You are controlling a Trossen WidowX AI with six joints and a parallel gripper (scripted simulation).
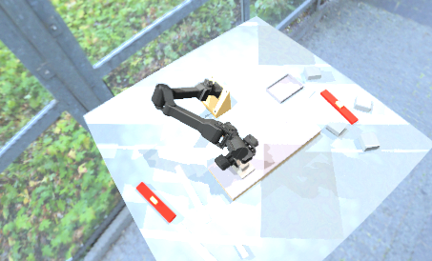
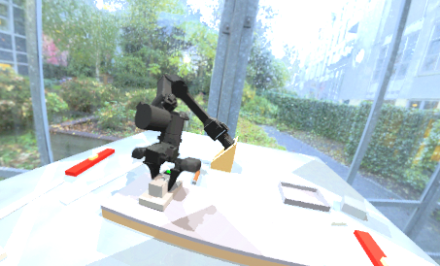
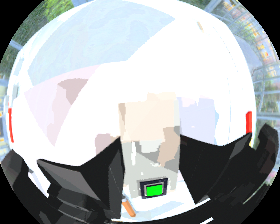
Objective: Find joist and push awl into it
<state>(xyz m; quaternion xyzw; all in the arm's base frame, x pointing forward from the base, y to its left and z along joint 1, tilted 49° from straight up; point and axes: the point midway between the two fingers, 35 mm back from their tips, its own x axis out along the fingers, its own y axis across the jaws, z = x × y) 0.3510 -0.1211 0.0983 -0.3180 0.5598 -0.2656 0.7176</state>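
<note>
Right now my gripper tip is 40 mm past the light and 30 mm below it. Also, from my gripper tip: tray 470 mm to the left, 200 mm behind, 50 mm below; then awl 160 mm behind, 60 mm below, 50 mm to the left; then stud finder 20 mm behind, 20 mm above.
</note>
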